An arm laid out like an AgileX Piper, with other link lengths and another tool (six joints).
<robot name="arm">
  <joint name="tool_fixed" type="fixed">
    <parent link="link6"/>
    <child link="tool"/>
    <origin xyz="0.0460 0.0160 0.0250" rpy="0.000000 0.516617 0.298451"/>
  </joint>
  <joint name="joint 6" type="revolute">
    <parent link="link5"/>
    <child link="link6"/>
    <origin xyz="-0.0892 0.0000 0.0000" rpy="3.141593 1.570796 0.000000"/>
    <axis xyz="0 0 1"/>
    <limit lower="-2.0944" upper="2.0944"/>
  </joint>
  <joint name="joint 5" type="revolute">
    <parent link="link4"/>
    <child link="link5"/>
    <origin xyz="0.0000 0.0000 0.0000" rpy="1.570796 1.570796 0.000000"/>
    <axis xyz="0 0 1"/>
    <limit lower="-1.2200" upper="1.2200"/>
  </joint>
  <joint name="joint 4" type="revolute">
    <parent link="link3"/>
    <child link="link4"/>
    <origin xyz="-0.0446 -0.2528 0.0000" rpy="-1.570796 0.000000 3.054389"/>
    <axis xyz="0 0 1"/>
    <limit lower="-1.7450" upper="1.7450"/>
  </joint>
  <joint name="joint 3" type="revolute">
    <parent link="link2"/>
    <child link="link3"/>
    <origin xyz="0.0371 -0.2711 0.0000" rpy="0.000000 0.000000 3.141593"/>
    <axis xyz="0 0 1"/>
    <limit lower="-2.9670" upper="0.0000"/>
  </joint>
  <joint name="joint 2" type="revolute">
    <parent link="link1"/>
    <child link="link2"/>
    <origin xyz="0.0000 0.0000 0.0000" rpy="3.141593 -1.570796 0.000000"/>
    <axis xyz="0 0 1"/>
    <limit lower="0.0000" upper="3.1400"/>
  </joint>
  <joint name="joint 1" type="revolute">
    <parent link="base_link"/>
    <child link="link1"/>
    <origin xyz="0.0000 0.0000 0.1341" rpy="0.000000 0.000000 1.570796"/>
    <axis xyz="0 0 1"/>
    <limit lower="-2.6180" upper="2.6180"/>
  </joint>
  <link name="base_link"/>
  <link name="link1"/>
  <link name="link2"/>
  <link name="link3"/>
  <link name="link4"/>
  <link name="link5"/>
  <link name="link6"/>
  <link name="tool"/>
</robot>
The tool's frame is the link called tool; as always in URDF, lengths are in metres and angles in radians.
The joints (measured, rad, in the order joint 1, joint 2, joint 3, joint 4, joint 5, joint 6), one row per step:
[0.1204, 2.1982, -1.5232, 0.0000, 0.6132, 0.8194]
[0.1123, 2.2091, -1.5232, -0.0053, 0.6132, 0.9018]
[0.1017, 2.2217, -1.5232, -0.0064, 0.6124, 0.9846]
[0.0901, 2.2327, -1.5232, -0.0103, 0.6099, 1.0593]
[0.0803, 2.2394, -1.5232, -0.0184, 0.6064, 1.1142]
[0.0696, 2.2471, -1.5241, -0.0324, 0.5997, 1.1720]
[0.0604, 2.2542, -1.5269, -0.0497, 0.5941, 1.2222]
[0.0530, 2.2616, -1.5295, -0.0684, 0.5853, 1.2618]
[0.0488, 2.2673, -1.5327, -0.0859, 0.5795, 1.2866]
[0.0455, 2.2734, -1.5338, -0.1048, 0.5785, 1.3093]
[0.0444, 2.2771, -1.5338, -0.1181, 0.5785, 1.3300]
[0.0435, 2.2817, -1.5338, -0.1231, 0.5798, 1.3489]
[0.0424, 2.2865, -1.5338, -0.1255, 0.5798, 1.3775]
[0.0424, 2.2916, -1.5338, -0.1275, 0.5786, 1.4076]
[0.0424, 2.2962, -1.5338, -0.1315, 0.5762, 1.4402]
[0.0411, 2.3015, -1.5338, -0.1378, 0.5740, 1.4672]
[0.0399, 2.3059, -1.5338, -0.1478, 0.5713, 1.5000]
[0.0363, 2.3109, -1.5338, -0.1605, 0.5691, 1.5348]
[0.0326, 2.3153, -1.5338, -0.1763, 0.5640, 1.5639]
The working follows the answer.
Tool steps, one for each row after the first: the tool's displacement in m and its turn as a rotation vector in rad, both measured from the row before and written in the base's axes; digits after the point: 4 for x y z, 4 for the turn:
[-0.0020, -0.0004, -0.0050, 0.0236, 0.0136, -0.0821]
[-0.0018, -0.0008, -0.0056, 0.0263, 0.0144, -0.0877]
[-0.0011, -0.0017, -0.0048, 0.0211, 0.0102, -0.0797]
[-0.0003, -0.0022, -0.0029, 0.0113, 0.0037, -0.0568]
[0.0005, -0.0030, -0.0031, 0.0079, -0.0001, -0.0569]
[0.0010, -0.0031, -0.0024, 0.0030, -0.0023, -0.0461]
[0.0014, -0.0029, -0.0026, -0.0012, -0.0054, -0.0331]
[0.0013, -0.0022, -0.0017, -0.0051, -0.0046, -0.0166]
[0.0001, -0.0022, -0.0023, -0.0075, 0.0025, -0.0131]
[-0.0002, -0.0008, -0.0015, -0.0038, 0.0023, -0.0125]
[-0.0005, 0.0000, -0.0019, 0.0020, 0.0047, -0.0158]
[-0.0004, 0.0007, -0.0020, 0.0073, 0.0032, -0.0266]
[-0.0002, 0.0013, -0.0022, 0.0081, 0.0022, -0.0271]
[0.0000, 0.0012, -0.0020, 0.0074, 0.0002, -0.0281]
[0.0000, 0.0001, -0.0022, 0.0037, 0.0013, -0.0227]
[0.0002, 0.0001, -0.0019, 0.0028, -0.0007, -0.0256]
[0.0001, -0.0011, -0.0021, 0.0013, 0.0000, -0.0282]
[0.0005, -0.0017, -0.0019, -0.0024, -0.0033, -0.0205]

Tool pose at each row, in the base's axes (x y z in m, rotation vector in rad; rounded; the steps above come from the unrounded poses):
[0.4135, 0.0302, 0.0861, 0.7873, -2.8898, 0.3030]
[0.4115, 0.0298, 0.0811, 0.6693, -2.9086, 0.2540]
[0.4098, 0.0290, 0.0755, 0.5433, -2.9232, 0.2001]
[0.4087, 0.0272, 0.0707, 0.4286, -2.9333, 0.1563]
[0.4085, 0.0250, 0.0679, 0.3463, -2.9404, 0.1313]
[0.4089, 0.0220, 0.0648, 0.2635, -2.9484, 0.1121]
[0.4099, 0.0189, 0.0624, 0.1958, -2.9548, 0.1019]
[0.4112, 0.0160, 0.0598, 0.1466, -2.9619, 0.0999]
[0.4125, 0.0137, 0.0581, 0.1212, -2.9667, 0.1058]
[0.4126, 0.0115, 0.0559, 0.1008, -2.9638, 0.1149]
[0.4124, 0.0107, 0.0544, 0.0819, -2.9614, 0.1187]
[0.4119, 0.0107, 0.0525, 0.0590, -2.9568, 0.1133]
[0.4116, 0.0114, 0.0504, 0.0208, -2.9539, 0.0987]
[0.4113, 0.0126, 0.0482, -0.0179, -2.9514, 0.0830]
[0.4113, 0.0138, 0.0463, -0.0583, -2.9502, 0.0680]
[0.4113, 0.0140, 0.0440, -0.0911, -2.9476, 0.0593]
[0.4115, 0.0141, 0.0422, -0.1285, -2.9465, 0.0515]
[0.4116, 0.0130, 0.0401, -0.1699, -2.9440, 0.0456]
[0.4122, 0.0113, 0.0382, -0.2006, -2.9452, 0.0460]

